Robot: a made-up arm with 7 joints. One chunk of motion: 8 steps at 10 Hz.
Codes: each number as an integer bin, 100 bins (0 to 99) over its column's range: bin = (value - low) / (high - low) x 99, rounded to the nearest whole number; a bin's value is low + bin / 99 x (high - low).
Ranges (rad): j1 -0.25..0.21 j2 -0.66..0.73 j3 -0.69..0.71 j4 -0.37..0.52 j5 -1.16..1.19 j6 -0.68..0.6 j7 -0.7..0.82
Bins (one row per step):
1: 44 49 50 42 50 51 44
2: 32 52 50 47 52 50 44
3: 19 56 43 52 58 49 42
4: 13 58 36 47 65 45 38
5: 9 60 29 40 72 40 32
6: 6 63 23 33 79 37 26
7: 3 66 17 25 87 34 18
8: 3 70 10 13 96 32 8
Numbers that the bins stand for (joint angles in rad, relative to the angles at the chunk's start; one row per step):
1: -0.0456 0.0280 0.0171 0.0076 0.0269 -0.0206 -0.0244
2: -0.1013 0.0701 0.0171 0.0525 0.0743 -0.0335 -0.0244
3: -0.1617 0.1263 -0.0819 0.0975 0.2168 -0.0465 -0.0552
4: -0.1896 0.1543 -0.1809 0.0525 0.3829 -0.0982 -0.1166
5: -0.2082 0.1824 -0.2799 -0.0104 0.5491 -0.1628 -0.2087
6: -0.2221 0.2245 -0.3647 -0.0733 0.7153 -0.2016 -0.3008
7: -0.2361 0.2667 -0.4496 -0.1453 0.9052 -0.2404 -0.4236
8: -0.2361 0.3228 -0.5486 -0.2531 1.1188 -0.2663 -0.5772

